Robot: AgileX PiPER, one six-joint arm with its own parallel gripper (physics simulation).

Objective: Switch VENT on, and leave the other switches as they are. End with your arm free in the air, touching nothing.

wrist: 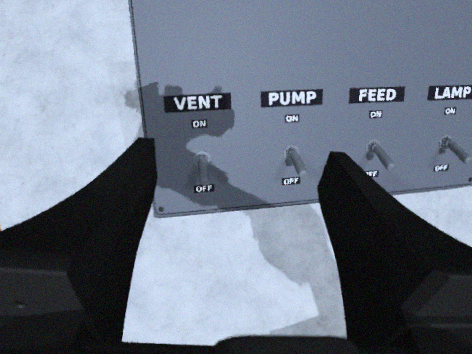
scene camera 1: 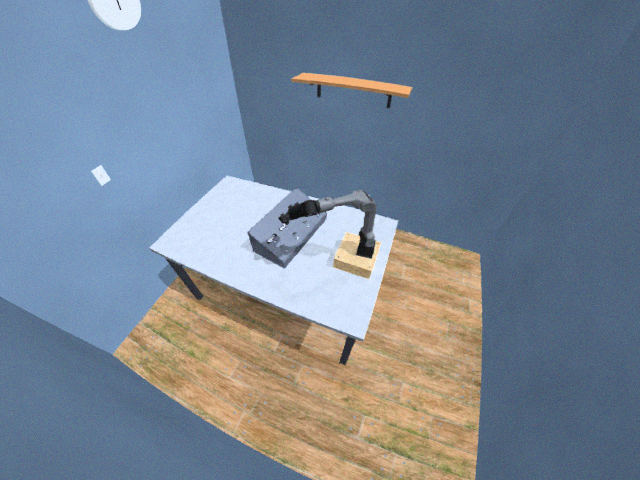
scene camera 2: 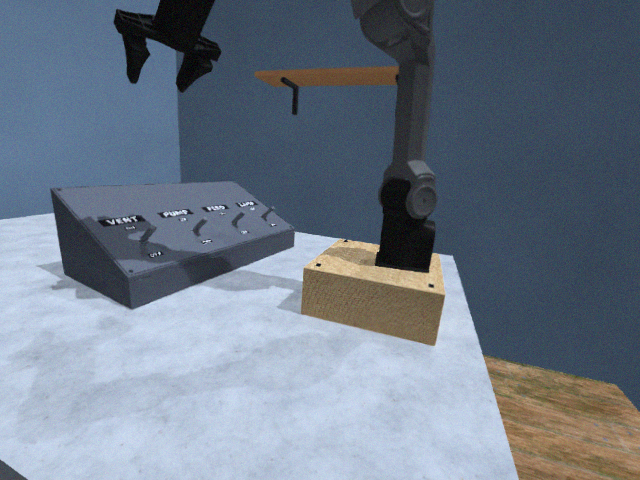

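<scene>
The grey sloped switch panel (scene camera 1: pixel 273 227) (scene camera 2: pixel 155 193) (wrist: pixel 300 45) stands on the table. The VENT lever (scene camera 2: pixel 148 234) (wrist: pixel 202 169) points down to its OFF mark, in the gripper's shadow. The PUMP lever (scene camera 2: pixel 199 226) (wrist: pixel 296 161), the FEED lever (scene camera 2: pixel 238 219) (wrist: pixel 381 154) and the LAMP lever (scene camera 2: pixel 267 212) (wrist: pixel 454 149) also point toward OFF. My gripper (scene camera 2: pixel 157 85) (wrist: pixel 241 164) is open and empty, in the air above the panel. In the wrist view, the VENT and PUMP levers show between its fingers.
The arm stands on a wooden block (scene camera 1: pixel 351 266) (scene camera 2: pixel 372 310) on the pale table (scene camera 1: pixel 206 227) (scene camera 2: pixel 258 403). An orange wall shelf (scene camera 1: pixel 351 83) (scene camera 2: pixel 330 76) hangs behind. In scene camera 1, a white clock (scene camera 1: pixel 116 15) and a wall plate (scene camera 1: pixel 101 175) are on the left wall.
</scene>
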